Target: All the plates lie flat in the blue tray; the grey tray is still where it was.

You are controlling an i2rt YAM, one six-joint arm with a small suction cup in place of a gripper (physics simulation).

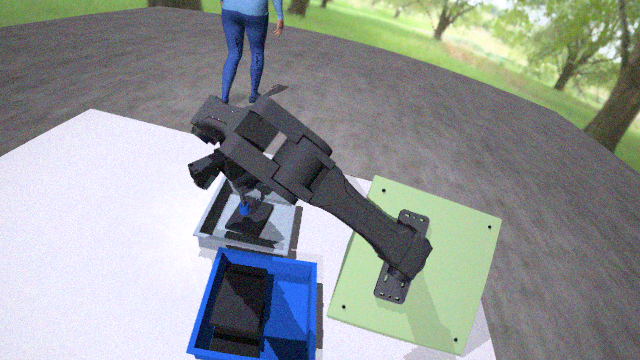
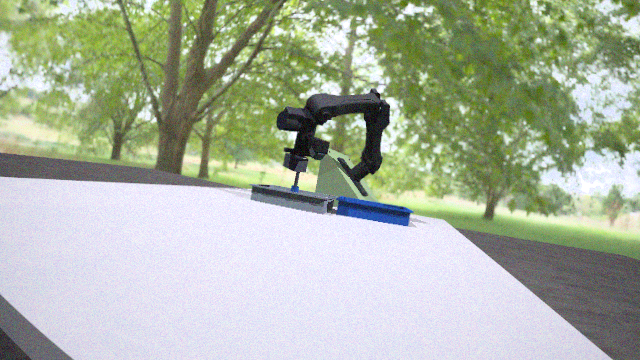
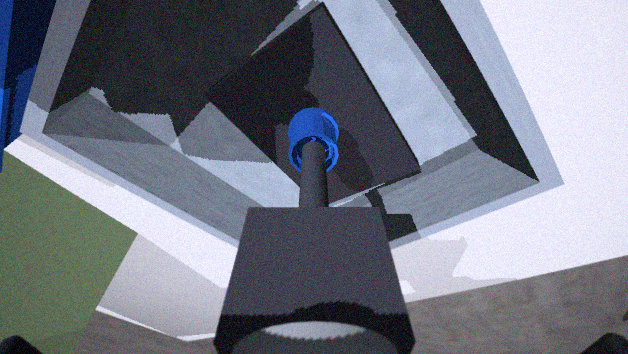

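Pixels of known places: hand, its tool point: (image 1: 244, 211) (image 3: 313, 131); arm's base, origin of its link: (image 1: 401, 256) (image 2: 351, 177).
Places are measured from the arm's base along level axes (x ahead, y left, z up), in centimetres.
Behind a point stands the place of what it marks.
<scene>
A dark flat plate (image 1: 251, 220) {x 37.5, y -6.1, z -11.7 cm} (image 3: 364, 132) {x 41.5, y -9.3, z -11.7 cm} lies in the grey tray (image 1: 286, 220) {x 29.4, y -11.7, z -12.7 cm} (image 2: 291, 202) {x 47.8, y -2.2, z -11.2 cm} (image 3: 443, 187) {x 44.9, y -16.1, z -10.8 cm}. My suction cup (image 1: 243, 209) (image 2: 294, 188) (image 3: 312, 127) points down over that plate, near its edge, with suction off. I cannot tell whether the cup touches the plate. Another dark plate (image 1: 239, 304) {x 28.7, y 18.8, z -9.3 cm} lies flat in the blue tray (image 1: 293, 271) {x 21.7, y 4.9, z -11.1 cm} (image 2: 373, 212) {x 35.1, y 20.0, z -10.4 cm} (image 3: 4, 66) {x 28.5, y 5.7, z -8.0 cm}, which stands right in front of the grey tray. The arm's shadow hides part of the grey tray's floor.
The arm is bolted to a green base board (image 1: 451, 268) {x -12.0, y -0.6, z 0.6 cm} (image 2: 330, 178) {x 11.3, y -5.4, z -2.0 cm} (image 3: 47, 237) {x 11.4, y -3.7, z -7.9 cm} to the right of the trays. A person in blue (image 1: 245, 44) stands on the ground beyond the white table (image 1: 89, 223) {x 75.3, y 15.8, z -13.0 cm}.
</scene>
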